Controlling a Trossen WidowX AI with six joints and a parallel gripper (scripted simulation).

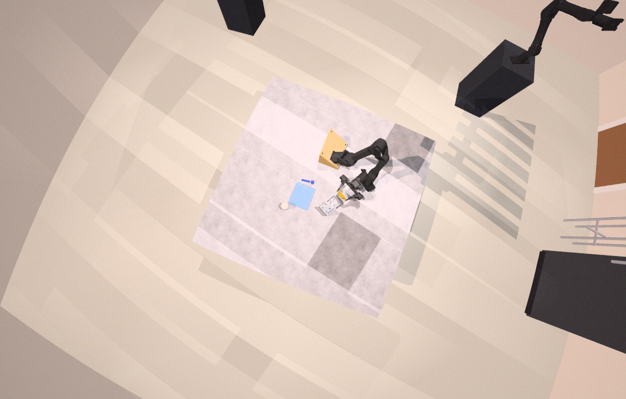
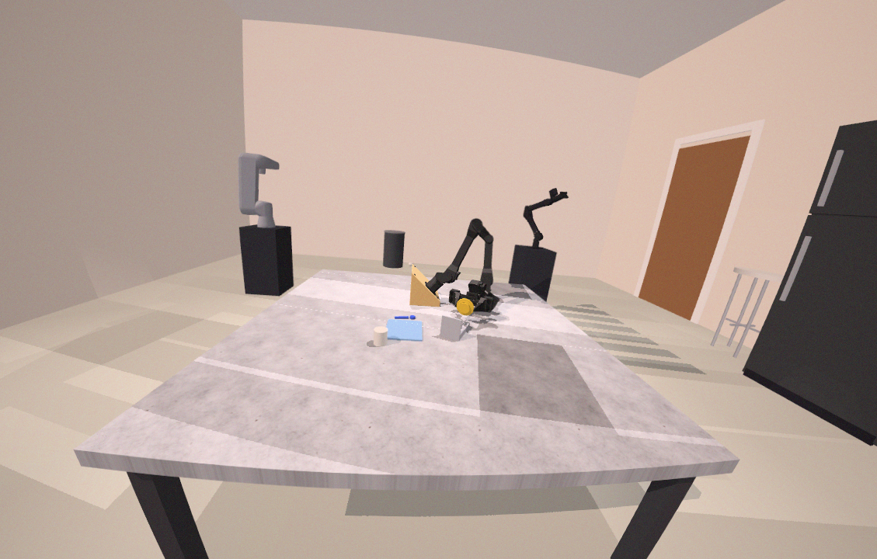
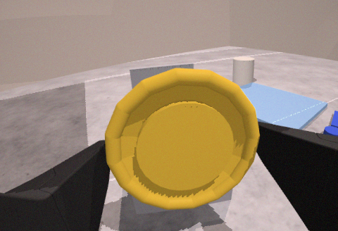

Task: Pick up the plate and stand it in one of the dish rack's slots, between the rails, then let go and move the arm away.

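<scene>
Now: the dish rack 7 cm ahead of my gripper tip, 4 cm to the right of it and 5 cm below it. The rest, counted from my gripper tip: light blue mat (8 cm ahead, 23 cm to the right, 7 cm below); yellow plate (1 cm behind); blue spoon (3 cm behind, 22 cm to the right, 7 cm below).
</scene>
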